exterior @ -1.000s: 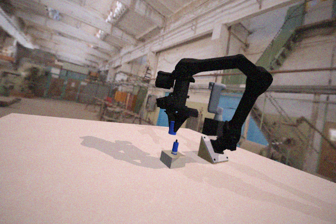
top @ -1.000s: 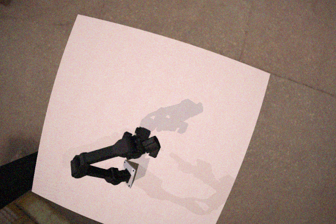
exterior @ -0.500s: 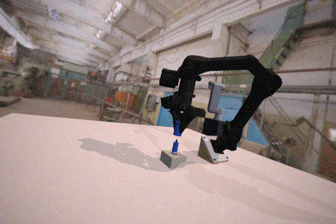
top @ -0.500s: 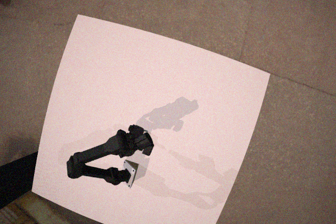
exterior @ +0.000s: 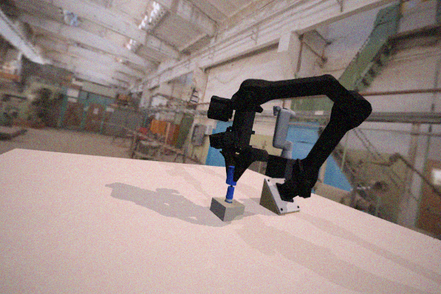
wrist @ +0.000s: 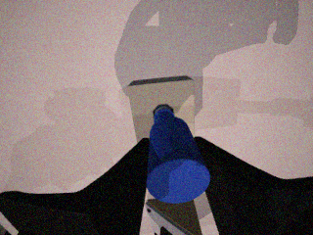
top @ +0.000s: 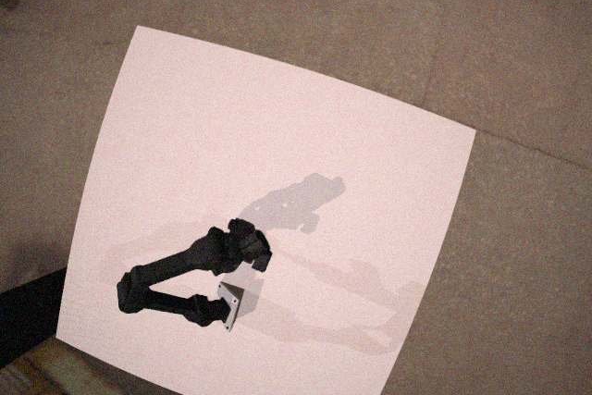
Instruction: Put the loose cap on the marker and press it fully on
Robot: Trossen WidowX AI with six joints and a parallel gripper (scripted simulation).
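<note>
Now: the grey holder block 80 mm below my gripper tip. The rest, counted from my gripper tip: blue cap 10 mm above.
</note>
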